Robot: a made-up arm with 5 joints.
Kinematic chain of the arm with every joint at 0, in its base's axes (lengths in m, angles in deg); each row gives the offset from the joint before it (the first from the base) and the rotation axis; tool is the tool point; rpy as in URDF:
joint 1: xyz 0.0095 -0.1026 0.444 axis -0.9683 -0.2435 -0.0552
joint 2: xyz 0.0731 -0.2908 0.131 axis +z
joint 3: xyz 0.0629 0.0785 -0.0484 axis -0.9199 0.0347 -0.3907
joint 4: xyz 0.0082 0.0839 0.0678 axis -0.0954 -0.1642 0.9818
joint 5: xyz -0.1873 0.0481 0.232 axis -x
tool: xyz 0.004 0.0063 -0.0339 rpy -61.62 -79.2 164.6
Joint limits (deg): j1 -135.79..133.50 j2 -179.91..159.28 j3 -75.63..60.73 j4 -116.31..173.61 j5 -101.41..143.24
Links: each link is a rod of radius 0.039 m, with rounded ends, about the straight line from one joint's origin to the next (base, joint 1, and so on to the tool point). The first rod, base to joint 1, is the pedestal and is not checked.
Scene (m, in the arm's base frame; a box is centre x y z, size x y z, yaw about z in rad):
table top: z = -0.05
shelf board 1: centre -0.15 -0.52 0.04 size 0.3 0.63 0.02 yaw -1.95
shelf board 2: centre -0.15 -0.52 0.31 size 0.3 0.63 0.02 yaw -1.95
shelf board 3: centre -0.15 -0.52 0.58 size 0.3 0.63 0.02 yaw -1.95
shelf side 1: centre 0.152 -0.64 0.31 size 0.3 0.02 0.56 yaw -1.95
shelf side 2: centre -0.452 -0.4 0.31 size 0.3 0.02 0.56 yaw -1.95
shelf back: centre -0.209 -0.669 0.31 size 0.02 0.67 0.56 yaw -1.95
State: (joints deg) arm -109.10 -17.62 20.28 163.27 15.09
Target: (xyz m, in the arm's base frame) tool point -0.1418 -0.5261 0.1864
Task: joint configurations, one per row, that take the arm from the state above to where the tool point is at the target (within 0.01 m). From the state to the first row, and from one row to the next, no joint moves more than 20 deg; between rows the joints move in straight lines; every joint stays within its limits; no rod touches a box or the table.
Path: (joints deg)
1: -108.01 1.30 19.03 159.61 11.92
2: -106.93 20.22 17.78 155.94 8.75
3: -105.84 39.14 16.53 152.28 5.59
4: -104.76 58.06 15.28 148.62 2.42
5: -103.67 76.98 14.03 144.95 -0.75
6: -102.59 95.90 12.78 141.29 -3.92
7: -101.50 114.82 11.53 137.63 -7.09
8: -100.42 133.74 10.28 133.96 -10.25
9: -93.86 137.88 27.09 140.34 5.49
10: -87.31 142.01 43.91 146.72 21.23
11: -80.76 146.14 60.73 153.09 36.97

